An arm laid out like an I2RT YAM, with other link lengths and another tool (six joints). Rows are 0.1 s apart.
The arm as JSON. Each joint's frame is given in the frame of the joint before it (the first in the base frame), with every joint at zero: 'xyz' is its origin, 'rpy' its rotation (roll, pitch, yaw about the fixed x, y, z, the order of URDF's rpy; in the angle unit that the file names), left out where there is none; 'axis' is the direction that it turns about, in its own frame. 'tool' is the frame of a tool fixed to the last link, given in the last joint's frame.
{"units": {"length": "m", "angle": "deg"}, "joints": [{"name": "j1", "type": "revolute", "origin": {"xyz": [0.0, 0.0, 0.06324], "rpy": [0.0, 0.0, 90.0]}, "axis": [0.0, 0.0, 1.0]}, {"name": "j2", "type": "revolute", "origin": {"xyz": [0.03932, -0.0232, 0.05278], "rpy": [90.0, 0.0, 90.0]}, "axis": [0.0, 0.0, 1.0]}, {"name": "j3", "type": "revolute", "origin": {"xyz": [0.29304, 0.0, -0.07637], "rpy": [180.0, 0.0, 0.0]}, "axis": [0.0, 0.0, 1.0]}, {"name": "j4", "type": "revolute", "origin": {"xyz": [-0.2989, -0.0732, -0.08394], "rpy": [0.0, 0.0, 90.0]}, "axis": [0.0, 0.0, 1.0]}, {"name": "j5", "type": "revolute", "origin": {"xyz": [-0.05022, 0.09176, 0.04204], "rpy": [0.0, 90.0, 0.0]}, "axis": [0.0, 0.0, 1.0]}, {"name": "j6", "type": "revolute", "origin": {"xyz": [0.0, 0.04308, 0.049], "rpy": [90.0, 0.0, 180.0]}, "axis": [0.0, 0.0, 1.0]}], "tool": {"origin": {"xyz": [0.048, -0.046, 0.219], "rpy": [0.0, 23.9, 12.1]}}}
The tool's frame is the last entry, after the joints.
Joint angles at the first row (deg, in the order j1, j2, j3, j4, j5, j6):
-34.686, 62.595, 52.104, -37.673, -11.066, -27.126
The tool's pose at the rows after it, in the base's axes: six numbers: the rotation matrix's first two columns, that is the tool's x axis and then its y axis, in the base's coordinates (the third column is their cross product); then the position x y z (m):
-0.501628 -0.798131 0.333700 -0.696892 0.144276 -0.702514 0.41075 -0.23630 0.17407
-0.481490 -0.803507 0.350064 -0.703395 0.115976 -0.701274 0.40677 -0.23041 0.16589
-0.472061 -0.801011 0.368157 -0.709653 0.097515 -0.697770 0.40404 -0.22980 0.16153
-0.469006 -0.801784 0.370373 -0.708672 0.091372 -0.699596 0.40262 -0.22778 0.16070
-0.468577 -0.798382 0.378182 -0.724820 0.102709 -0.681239 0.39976 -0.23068 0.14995
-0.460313 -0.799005 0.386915 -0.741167 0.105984 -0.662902 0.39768 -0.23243 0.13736
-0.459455 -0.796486 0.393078 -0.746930 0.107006 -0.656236 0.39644 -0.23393 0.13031
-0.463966 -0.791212 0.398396 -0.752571 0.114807 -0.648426 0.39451 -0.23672 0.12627
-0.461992 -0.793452 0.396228 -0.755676 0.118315 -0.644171 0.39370 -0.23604 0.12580
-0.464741 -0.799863 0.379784 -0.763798 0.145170 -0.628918 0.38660 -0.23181 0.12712
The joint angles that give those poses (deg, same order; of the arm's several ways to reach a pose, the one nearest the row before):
-34.772, 59.783, 49.022, -35.790, -12.091, -28.674
-34.803, 58.230, 46.585, -34.932, -12.307, -30.366
-34.841, 57.555, 45.411, -34.447, -11.864, -31.520
-34.822, 56.880, 44.743, -34.284, -11.952, -31.793
-34.825, 57.747, 44.474, -34.467, -11.089, -31.726
-34.968, 58.721, 43.865, -34.238, -10.646, -32.212
-34.980, 59.025, 43.080, -33.532, -10.208, -32.344
-34.978, 59.397, 42.974, -33.486, -9.518, -32.102
-35.028, 59.513, 43.302, -34.101, -9.632, -32.079
-35.226, 59.009, 44.659, -37.480, -10.055, -31.187

